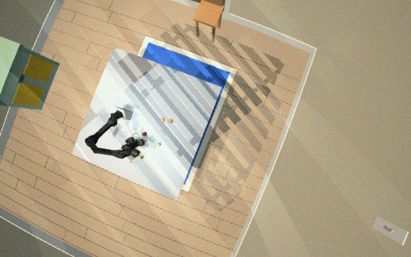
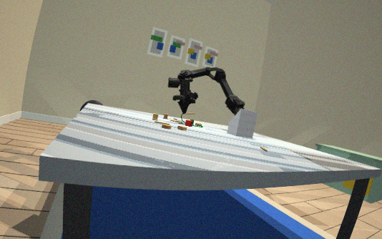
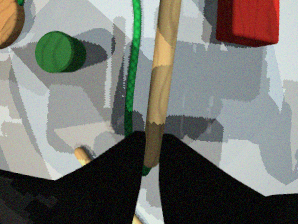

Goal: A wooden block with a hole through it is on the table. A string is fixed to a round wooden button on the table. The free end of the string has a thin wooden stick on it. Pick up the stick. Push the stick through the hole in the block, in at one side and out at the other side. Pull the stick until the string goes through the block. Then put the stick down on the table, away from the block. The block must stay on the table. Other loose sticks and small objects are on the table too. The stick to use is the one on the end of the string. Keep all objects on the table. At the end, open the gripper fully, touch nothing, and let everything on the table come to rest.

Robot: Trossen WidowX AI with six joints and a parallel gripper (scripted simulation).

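Right now my gripper tip is 1 cm past the red block, 9 cm to the right of it and 4 cm above it. The rest, counted from my gripper tip: stick: 13 cm behind, 59 cm to the left, 6 cm below; then round wooden button: 12 cm behind, 3 cm to the right, 5 cm below.
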